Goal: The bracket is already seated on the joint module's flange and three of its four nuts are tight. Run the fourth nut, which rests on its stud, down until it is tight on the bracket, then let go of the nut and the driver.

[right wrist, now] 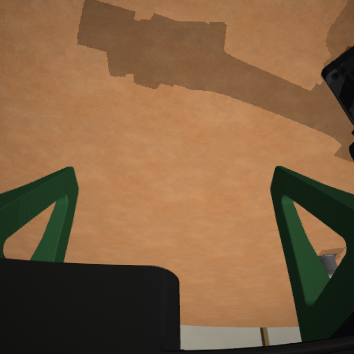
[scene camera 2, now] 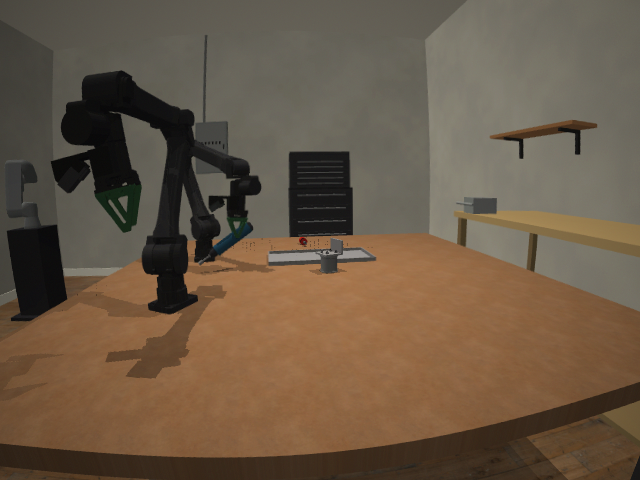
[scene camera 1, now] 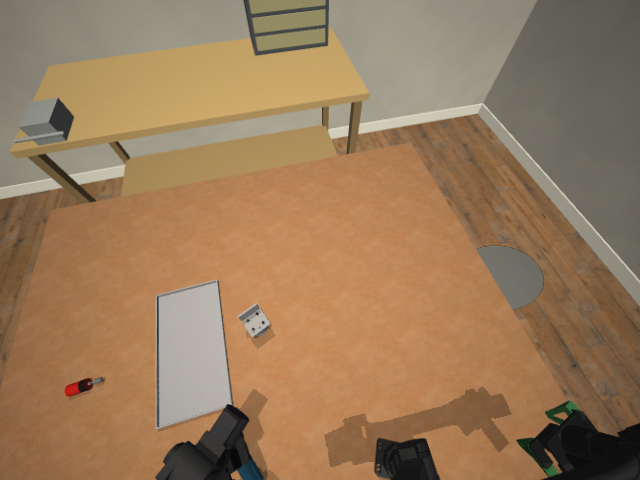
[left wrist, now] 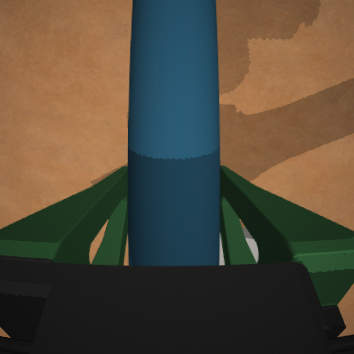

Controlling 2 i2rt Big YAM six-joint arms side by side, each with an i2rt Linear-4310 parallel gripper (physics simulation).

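Places are measured from the left arm's base along level axes (x ahead, y left, z up), in centimetres.
Pixels of known places: left gripper, between the fingertips: (scene camera 2: pixel 236 237) (scene camera 1: pixel 238 452) (left wrist: pixel 173 177); right gripper, between the fingertips: (right wrist: pixel 174 177) (scene camera 2: pixel 130 228) (scene camera 1: pixel 533 428); right arm's base, origin of its link: (scene camera 2: pixel 173 305) (scene camera 1: pixel 397 460).
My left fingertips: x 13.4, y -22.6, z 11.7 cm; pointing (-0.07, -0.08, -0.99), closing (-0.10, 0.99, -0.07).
Note:
Ahead of a thing's pixels: the offset from my left fingertips to its top centre.
The bracket (scene camera 1: pixel 255 321) (scene camera 2: pixel 336 246) sits on the grey joint module {dx +31.0, dy -12.7, dz -4.3 cm} (scene camera 2: pixel 328 264) (right wrist: pixel 328 263), its plate upright. Small dark studs or nuts show on the bracket; which nut is loose is too small to tell. My left gripper (scene camera 2: pixel 237 233) (left wrist: pixel 173 177) is shut on the blue driver (scene camera 1: pixel 250 469) (scene camera 2: pixel 231 240) (left wrist: pixel 174 90), which is tilted, its bit pointing down and to the left in scene camera 2, away from the module. Its fingers are hidden in scene camera 1. My right gripper (scene camera 1: pixel 533 427) (scene camera 2: pixel 126 229) (right wrist: pixel 174 177) is open and empty, high above the table, far from the module.
A shallow white tray {dx +33.8, dy +9.9, dz -10.1 cm} (scene camera 1: pixel 156 361) (scene camera 2: pixel 297 262) lies beside the module. A red-handled tool {dx +34.8, dy +42.0, dz -8.3 cm} (scene camera 1: pixel 78 386) (scene camera 2: pixel 302 240) lies beyond the tray. The right arm's base (scene camera 2: pixel 171 302) stands on the table. A wooden workbench (scene camera 1: pixel 206 87) (scene camera 2: pixel 558 224) stands apart from the table.

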